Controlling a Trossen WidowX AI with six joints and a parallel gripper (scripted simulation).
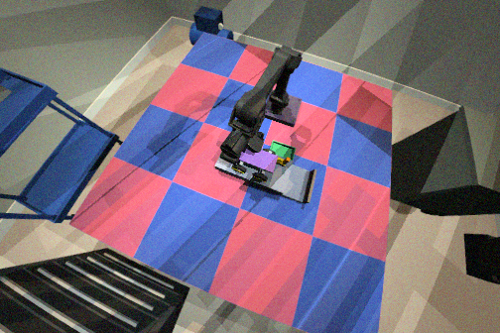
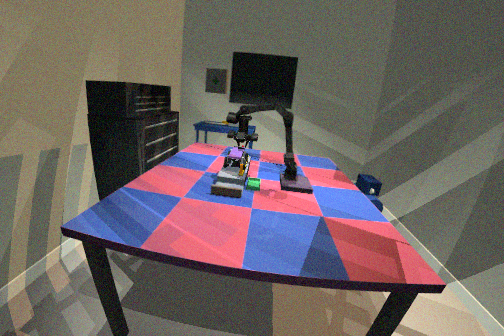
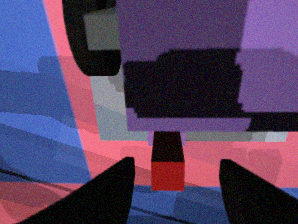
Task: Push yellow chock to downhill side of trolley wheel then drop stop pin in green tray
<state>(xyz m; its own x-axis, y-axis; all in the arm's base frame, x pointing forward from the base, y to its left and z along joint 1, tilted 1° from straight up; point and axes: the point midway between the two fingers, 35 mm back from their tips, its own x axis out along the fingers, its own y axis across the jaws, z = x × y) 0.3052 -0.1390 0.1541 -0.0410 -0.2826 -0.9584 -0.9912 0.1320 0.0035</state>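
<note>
Now: the red-headed stop pin 1 cm behind my gripper tip, 1 cm to the right of it and 3 cm below it. The rest, counted from my gripper tip: grey ramp (3 cm ahead, 10 cm to the left, 11 cm below); trolley (3 cm ahead, 10 cm to the left, 4 cm below); yellow chock (1 cm behind, 20 cm to the left, 8 cm below).
</note>
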